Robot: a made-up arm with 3 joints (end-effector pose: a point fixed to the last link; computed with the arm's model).
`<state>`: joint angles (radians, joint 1 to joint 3).
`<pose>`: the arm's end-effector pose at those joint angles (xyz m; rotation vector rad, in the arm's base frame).
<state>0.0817 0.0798 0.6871</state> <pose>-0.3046 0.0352 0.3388 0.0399 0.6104 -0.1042</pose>
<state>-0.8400 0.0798 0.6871</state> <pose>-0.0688 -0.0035 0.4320 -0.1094 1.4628 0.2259</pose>
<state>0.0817 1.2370 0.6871</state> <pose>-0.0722 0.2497 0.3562 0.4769 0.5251 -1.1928</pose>
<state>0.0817 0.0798 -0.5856</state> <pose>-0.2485 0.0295 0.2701 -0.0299 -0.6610 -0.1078</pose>
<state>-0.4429 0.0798 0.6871</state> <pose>-0.1814 0.0032 0.4174 -0.0428 1.0979 0.0784</pose>
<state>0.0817 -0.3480 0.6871</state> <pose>-0.3089 -0.0876 0.3387 -0.1218 0.6062 0.2991</pose>
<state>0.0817 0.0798 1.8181</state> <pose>-0.2655 0.0304 0.4086 0.1004 1.7401 -0.0746</pose>
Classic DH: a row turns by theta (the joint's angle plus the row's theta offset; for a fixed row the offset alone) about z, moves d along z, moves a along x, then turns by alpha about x. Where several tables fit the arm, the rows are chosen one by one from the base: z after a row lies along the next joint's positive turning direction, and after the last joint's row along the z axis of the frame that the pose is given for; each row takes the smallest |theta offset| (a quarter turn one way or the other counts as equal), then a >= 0, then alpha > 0; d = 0 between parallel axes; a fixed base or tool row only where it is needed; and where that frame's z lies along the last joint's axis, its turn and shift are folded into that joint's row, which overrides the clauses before.
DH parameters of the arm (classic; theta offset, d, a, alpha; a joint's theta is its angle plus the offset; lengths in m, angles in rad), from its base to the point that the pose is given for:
base (fixed): -0.0076 0.1239 -0.0859 1.948
joint 1: 0 0.0366 0.0802 1.1936
joint 2: -0.0076 -0.2426 -0.212 1.5708
joint 3: 0 0.04 -0.059 1.5708
tool (fixed): 0 -0.046 0 0

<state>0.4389 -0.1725 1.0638</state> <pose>-0.3790 -0.0013 0.2793 -0.0376 0.6579 -0.0122</pose>
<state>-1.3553 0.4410 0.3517</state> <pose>0.0244 0.1061 0.3680 -0.2917 1.5664 0.0725</pose>
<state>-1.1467 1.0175 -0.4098</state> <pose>-0.0193 0.2085 0.2589 -0.5890 0.5456 -0.3731</pose>
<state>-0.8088 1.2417 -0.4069</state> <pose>-0.0061 0.2313 0.2420 -0.6063 0.2606 -0.7636</pose>
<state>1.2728 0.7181 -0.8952</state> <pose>-0.1903 0.1805 0.1677 -0.1007 -1.9368 -1.3294</pose>
